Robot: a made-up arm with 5 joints. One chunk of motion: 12 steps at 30 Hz.
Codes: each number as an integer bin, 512 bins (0 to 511) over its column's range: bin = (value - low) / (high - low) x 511, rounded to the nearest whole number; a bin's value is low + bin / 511 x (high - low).
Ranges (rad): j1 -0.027..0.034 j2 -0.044..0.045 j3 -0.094..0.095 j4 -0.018..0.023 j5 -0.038..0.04
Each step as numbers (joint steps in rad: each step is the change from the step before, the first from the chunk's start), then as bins.
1 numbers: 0.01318 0.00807 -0.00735 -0.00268 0.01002
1 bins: 337 299 234 191 315
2 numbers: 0.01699 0.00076 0.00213 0.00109 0.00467
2 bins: 369 257 260 238 280
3 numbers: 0.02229 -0.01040 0.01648 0.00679 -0.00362
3 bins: 413 193 299 309 225
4 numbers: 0.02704 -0.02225 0.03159 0.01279 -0.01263
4 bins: 453 125 340 384 166
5 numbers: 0.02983 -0.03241 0.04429 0.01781 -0.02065
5 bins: 476 67 374 446 114
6 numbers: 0.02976 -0.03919 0.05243 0.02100 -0.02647
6 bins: 475 28 396 486 76
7 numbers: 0.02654 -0.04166 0.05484 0.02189 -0.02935
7 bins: 449 13 402 497 57
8 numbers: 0.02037 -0.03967 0.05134 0.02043 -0.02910
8 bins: 397 25 393 479 58
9 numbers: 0.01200 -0.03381 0.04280 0.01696 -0.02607
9 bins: 327 59 370 436 78
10 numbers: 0.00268 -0.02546 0.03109 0.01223 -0.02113
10 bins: 249 106 338 377 111
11 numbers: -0.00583 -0.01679 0.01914 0.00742 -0.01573
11 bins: 177 156 306 317 146
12 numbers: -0.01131 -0.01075 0.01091 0.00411 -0.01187
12 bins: 131 191 284 276 171
